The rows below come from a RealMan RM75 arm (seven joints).
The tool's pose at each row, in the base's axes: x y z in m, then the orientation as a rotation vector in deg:
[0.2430 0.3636 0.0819 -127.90 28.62 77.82]
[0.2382 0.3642 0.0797 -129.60 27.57 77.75]
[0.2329 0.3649 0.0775 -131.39 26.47 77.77]
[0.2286 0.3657 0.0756 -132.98 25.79 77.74]
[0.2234 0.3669 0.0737 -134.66 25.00 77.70]
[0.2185 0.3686 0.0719 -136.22 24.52 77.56]
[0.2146 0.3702 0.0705 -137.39 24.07 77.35]
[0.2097 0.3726 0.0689 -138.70 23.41 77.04]
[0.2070 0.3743 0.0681 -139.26 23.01 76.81]
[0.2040 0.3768 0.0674 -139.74 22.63 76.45]
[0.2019 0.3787 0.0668 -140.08 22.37 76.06]
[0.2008 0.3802 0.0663 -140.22 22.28 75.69]
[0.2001 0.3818 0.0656 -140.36 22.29 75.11]
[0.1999 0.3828 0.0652 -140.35 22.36 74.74]
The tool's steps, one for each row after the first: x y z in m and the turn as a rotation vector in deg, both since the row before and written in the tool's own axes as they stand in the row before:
[-0.0002 0.0025 0.0047 -1.50 0.66 -0.35]
[-0.0005 0.0026 0.0052 -1.63 0.64 -0.31]
[-0.0004 0.0018 0.0044 -1.36 0.65 -0.08]
[-0.0009 0.0018 0.0053 -1.45 0.67 -0.12]
[-0.0009 0.0010 0.0053 -1.24 0.72 0.03]
[-0.0008 0.0005 0.0043 -0.91 0.58 -0.07]
[-0.0013 0.0002 0.0055 -1.02 0.66 -0.20]
[-0.0008 -0.0003 0.0032 -0.42 0.32 -0.19]
[-0.0012 -0.0010 0.0037 -0.29 0.35 -0.24]
[-0.0007 -0.0008 0.0027 -0.14 0.33 -0.20]
[-0.0003 -0.0009 0.0017 0.04 0.25 -0.14]
[0.0001 -0.0011 0.0015 0.16 0.38 -0.14]
[0.0001 -0.0008 0.0008 0.19 0.21 -0.07]

